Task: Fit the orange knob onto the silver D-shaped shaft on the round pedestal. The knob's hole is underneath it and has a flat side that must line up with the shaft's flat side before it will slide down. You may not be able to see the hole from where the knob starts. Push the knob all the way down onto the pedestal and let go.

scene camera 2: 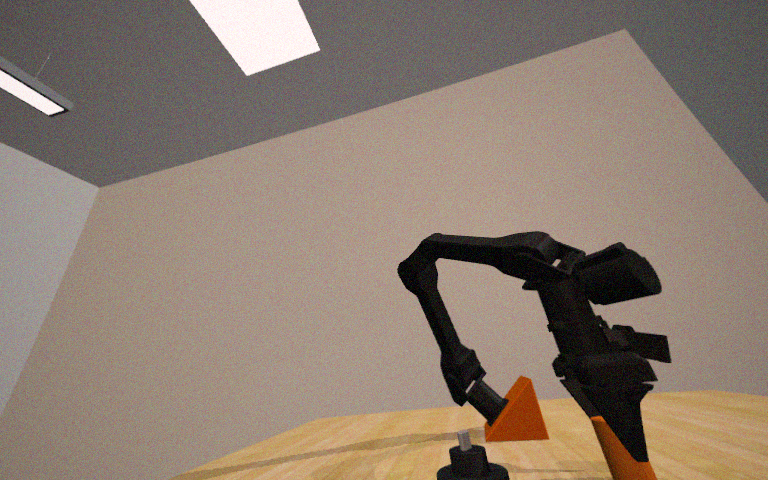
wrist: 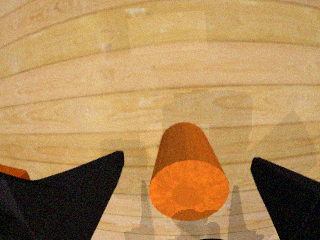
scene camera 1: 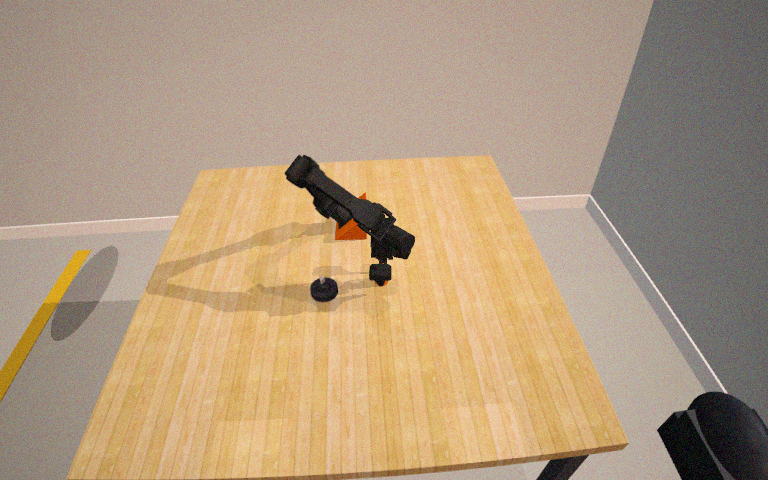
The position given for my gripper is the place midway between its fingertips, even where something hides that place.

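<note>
From scene camera 2 you'd see my gripper [scene camera 2: 624,449], and it's open, holding nothing. The wrist view has an orange knob [wrist: 188,183], along with my gripper [wrist: 188,161]. And in scene camera 1 there's my gripper again [scene camera 1: 381,274].
</note>
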